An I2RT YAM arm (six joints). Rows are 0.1 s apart.
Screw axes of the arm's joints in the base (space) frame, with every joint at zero. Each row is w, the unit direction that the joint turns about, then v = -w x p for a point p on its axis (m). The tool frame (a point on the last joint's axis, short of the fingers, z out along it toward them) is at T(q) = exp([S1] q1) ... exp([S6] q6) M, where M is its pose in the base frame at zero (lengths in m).
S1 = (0, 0, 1, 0.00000, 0.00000, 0.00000)
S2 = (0, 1, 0, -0.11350, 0.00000, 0.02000)
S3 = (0, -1, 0, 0.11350, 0.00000, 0.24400)
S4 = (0, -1, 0, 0.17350, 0.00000, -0.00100)
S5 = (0, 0, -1, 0.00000, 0.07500, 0.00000)
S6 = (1, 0, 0, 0.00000, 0.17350, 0.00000)
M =
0 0 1 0.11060
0 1 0 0.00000
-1 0 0 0.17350
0 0 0 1
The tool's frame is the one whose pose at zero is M.
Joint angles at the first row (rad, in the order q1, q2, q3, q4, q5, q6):
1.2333, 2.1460, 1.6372, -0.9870, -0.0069, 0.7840
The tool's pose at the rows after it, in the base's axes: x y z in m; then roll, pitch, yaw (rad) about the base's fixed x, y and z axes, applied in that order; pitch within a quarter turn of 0, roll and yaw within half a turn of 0:
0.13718 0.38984 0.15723 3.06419 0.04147 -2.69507
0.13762 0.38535 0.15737 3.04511 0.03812 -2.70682
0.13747 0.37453 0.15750 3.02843 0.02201 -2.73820
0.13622 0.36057 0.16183 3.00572 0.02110 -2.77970
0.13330 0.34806 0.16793 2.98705 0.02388 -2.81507
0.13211 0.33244 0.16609 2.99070 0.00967 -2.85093
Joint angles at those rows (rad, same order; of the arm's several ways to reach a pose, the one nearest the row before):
1.2302, 2.1373, 1.6167, -0.9662, -0.0256, 0.7832
1.2242, 2.1173, 1.5851, -0.9433, -0.0409, 0.7896
1.2135, 2.0785, 1.5252, -0.9203, -0.0621, 0.8119
1.2027, 2.0171, 1.4499, -0.8881, -0.0748, 0.8437
1.1973, 1.9570, 1.3873, -0.8673, -0.0812, 0.8744
1.1839, 1.9095, 1.3139, -0.8513, -0.0869, 0.8979

